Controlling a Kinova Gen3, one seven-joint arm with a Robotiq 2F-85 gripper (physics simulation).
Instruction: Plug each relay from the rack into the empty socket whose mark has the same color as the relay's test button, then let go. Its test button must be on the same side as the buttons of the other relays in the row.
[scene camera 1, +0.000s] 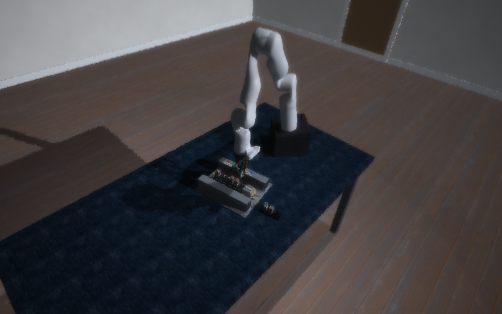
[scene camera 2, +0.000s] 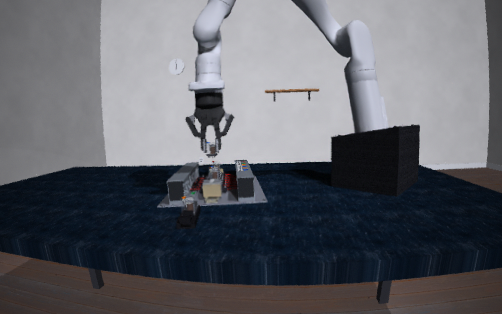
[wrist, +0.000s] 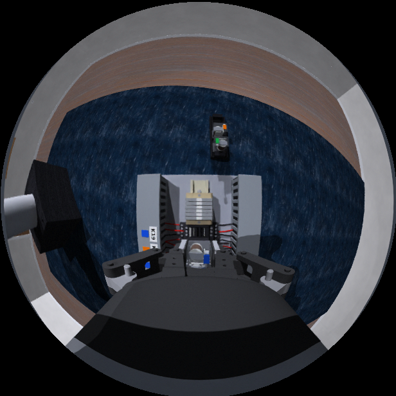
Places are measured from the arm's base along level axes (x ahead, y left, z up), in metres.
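Pixels of known places: gripper, between the fingertips: (scene camera 1: 241, 175) (scene camera 2: 211, 152); arm's base, origin of its link: (scene camera 1: 288, 126) (scene camera 2: 370, 131).
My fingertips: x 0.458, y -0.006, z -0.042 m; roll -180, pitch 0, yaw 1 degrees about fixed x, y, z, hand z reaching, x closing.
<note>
Ahead of a thing's pixels: the offset from my fingertips to its middle.
My gripper (scene camera 2: 211, 150) (wrist: 198, 247) is shut on a relay with a blue test button (wrist: 206, 258), in the wrist view on the relay's lower right. The relay hangs upright above the socket row; the socket straight below it is hidden. An empty black socket (wrist: 198, 231) with red wires shows just ahead of the fingers. A blue mark (wrist: 145, 233) by label K19 and an orange mark (wrist: 146, 248) are on the left duct. The black rack {0.202 m left, 0.032 m ahead, 0.104 m down} (scene camera 2: 187, 220) (wrist: 220, 157) holds an orange-button relay (wrist: 218, 131) and a green-button relay (wrist: 221, 143). Other relays {0.028 m right, 0.001 m ahead, 0.068 m down} (scene camera 2: 215, 172) stand in the row.
Grey ducts (wrist: 149, 200) (wrist: 250, 200) flank the row on the grey plate (wrist: 172, 185) (scene camera 2: 257, 196). A beige end block {0.045 m left, 0.002 m back, 0.087 m down} (scene camera 2: 212, 190) (wrist: 200, 186) and grey terminals (wrist: 199, 209) stand at the row's rack end. The arm's black base block (scene camera 1: 290, 143) (scene camera 2: 367, 162) stands off to one side.
</note>
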